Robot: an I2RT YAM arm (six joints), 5 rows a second.
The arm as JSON. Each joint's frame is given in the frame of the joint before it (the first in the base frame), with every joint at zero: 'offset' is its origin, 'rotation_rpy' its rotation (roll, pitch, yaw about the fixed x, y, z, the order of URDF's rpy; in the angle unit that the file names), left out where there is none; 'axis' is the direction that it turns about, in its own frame. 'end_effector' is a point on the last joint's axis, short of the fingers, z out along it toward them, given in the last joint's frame.
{
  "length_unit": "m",
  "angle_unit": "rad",
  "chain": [
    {
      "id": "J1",
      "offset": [
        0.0,
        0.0,
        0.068
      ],
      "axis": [
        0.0,
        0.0,
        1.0
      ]
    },
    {
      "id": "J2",
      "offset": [
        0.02,
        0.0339,
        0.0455
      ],
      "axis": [
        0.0,
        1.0,
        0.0
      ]
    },
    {
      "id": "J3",
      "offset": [
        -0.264,
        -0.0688,
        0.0
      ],
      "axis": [
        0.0,
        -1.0,
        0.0
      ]
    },
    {
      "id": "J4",
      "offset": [
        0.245,
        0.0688,
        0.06
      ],
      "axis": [
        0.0,
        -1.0,
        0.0
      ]
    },
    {
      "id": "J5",
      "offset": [
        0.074,
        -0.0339,
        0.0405
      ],
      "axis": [
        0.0,
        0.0,
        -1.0
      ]
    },
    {
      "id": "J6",
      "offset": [
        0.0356,
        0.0,
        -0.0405
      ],
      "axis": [
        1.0,
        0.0,
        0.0
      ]
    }
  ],
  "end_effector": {
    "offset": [
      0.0,
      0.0,
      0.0
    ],
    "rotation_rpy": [
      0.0,
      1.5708,
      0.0
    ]
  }
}
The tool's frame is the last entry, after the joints.
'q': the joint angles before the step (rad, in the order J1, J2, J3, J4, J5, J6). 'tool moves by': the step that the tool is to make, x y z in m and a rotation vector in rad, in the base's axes. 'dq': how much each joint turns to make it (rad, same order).
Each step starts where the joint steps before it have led.
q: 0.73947 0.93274 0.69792 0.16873 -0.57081 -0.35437
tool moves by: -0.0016 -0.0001 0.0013 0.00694 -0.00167 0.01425
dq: 0.00305 -0.00477 0.00000 0.00328 -0.01143 0.00393
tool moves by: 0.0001 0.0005 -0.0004 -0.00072 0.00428 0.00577
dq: 0.00067 0.00254 0.00027 -0.00001 -0.00523 0.00247
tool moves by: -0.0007 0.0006 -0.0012 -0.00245 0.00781 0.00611
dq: 0.00387 0.00022 -0.00257 -0.00238 -0.00246 0.00402
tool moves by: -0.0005 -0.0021 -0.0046 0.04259 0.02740 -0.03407
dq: -0.00134 -0.01205 -0.03988 0.06985 0.03049 0.06109
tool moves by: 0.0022 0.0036 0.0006 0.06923 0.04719 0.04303
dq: -0.00055 0.02550 -0.01562 0.10814 -0.04279 0.09966
